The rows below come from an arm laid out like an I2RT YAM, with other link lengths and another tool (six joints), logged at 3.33 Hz.
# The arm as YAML. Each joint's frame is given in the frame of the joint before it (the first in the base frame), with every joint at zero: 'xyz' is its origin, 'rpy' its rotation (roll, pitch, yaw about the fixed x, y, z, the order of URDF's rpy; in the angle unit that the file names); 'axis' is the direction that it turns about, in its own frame. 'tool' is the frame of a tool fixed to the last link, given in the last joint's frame.
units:
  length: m
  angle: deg
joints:
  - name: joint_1
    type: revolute
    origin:
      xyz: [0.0, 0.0, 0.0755]
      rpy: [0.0, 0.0, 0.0]
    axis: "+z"
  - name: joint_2
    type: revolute
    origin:
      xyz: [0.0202, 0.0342, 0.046]
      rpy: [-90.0, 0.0, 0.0]
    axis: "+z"
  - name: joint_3
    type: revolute
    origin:
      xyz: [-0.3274, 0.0, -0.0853]
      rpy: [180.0, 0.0, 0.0]
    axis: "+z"
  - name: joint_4
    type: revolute
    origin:
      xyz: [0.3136, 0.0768, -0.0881]
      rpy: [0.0, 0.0, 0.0]
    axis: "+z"
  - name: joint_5
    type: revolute
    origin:
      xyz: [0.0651, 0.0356, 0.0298]
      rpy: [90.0, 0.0, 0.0]
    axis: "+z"
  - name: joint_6
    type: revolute
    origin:
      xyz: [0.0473, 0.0, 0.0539]
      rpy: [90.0, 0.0, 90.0]
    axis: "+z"
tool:
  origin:
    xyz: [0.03, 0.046, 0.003]
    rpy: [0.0, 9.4, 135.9]
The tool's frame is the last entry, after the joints.
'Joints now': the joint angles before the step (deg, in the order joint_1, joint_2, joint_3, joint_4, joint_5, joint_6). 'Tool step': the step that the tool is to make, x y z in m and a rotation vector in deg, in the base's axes. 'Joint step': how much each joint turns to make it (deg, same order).
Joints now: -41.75, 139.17, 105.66, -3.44, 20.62, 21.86
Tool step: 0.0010, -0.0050, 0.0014, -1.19, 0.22, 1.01
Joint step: -0.17, 0.32, 0.58, 0.94, -0.34, -1.64
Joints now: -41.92, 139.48, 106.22, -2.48, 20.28, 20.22
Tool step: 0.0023, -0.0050, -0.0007, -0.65, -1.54, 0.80
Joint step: -0.27, 0.36, 0.31, 1.68, -1.19, -0.17
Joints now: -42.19, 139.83, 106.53, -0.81, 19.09, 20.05
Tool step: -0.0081, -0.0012, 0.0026, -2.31, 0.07, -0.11
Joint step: -0.40, -1.64, -3.00, 3.44, 0.72, -1.72
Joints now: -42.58, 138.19, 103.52, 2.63, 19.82, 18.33
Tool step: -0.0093, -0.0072, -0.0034, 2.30, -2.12, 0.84
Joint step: -1.45, -0.25, -0.74, -0.01, -3.61, 1.49
